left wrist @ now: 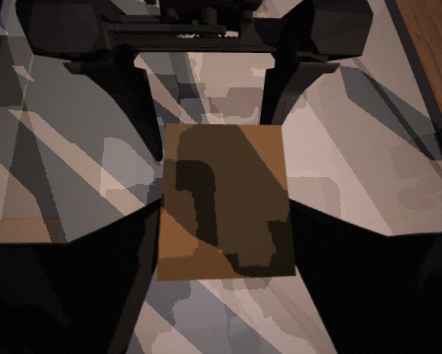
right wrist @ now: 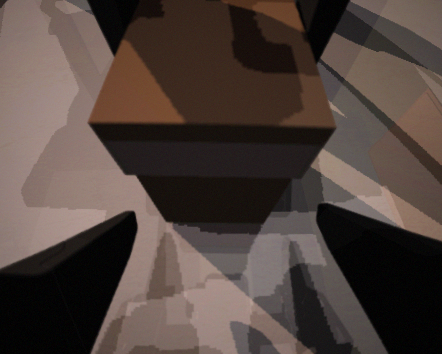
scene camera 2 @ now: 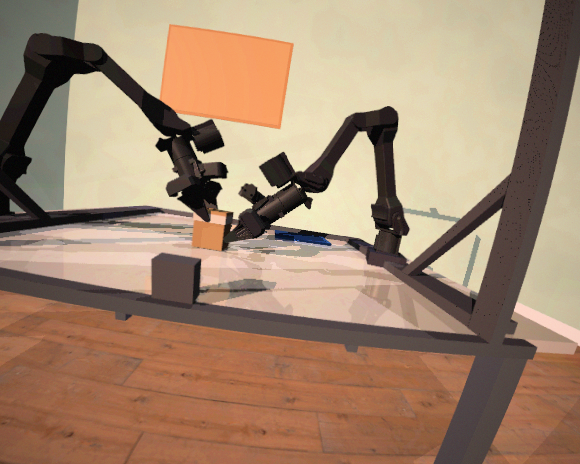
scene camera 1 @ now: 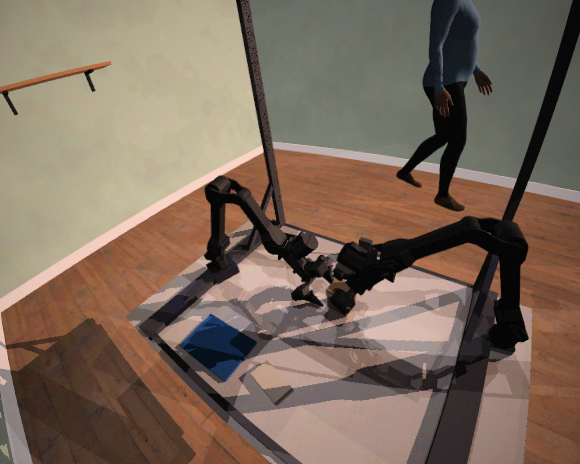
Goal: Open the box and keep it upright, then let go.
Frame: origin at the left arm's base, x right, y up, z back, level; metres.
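Where they show: left gripper, fingertip midpoint: [left wrist: 223,201] [right wrist: 216,91] [scene camera 2: 213,220]; right gripper, fingertip midpoint: [right wrist: 227,216] [scene camera 2: 228,237] [scene camera 1: 330,296]; left arm's base at its link origin: [scene camera 1: 502,339]; right arm's base at its link origin: [scene camera 2: 385,252] [scene camera 1: 221,264].
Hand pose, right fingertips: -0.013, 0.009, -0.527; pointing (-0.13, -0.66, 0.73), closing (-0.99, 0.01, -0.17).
Each offset is from my right fingertips to the centre of the thing, as dx, dy, dz.
An orange-brown box @(-0.003, +0.049, +0.041) [scene camera 1: 338,287] [scene camera 2: 207,235] [left wrist: 245,175] [right wrist: 210,90] with a whitish band below its top stands upright, its bottom at or very near the table top. The lid looks closed. My left gripper [scene camera 1: 345,295] [scene camera 2: 209,215] [left wrist: 223,201] reaches down from above and is shut on the box, with one finger on each side near the top. My right gripper [scene camera 1: 322,290] [scene camera 2: 230,237] [right wrist: 227,216] is open and empty, tilted down close beside the box's banded face. Its fingers stand apart, lower than the band in the right wrist view.
A blue square mat @(-0.290, -0.025, -0.266) [scene camera 1: 217,347] [scene camera 2: 302,237] and a flat beige piece @(-0.320, -0.021, -0.050) [scene camera 1: 272,381] lie toward the front left in scene camera 1. A dark block @(+0.289, +0.003, +0.045) [scene camera 2: 175,277] stands at the table's near edge in scene camera 2. Frame posts [scene camera 1: 260,110] [scene camera 2: 530,150] rise at the corners. A person [scene camera 1: 452,50] is behind.
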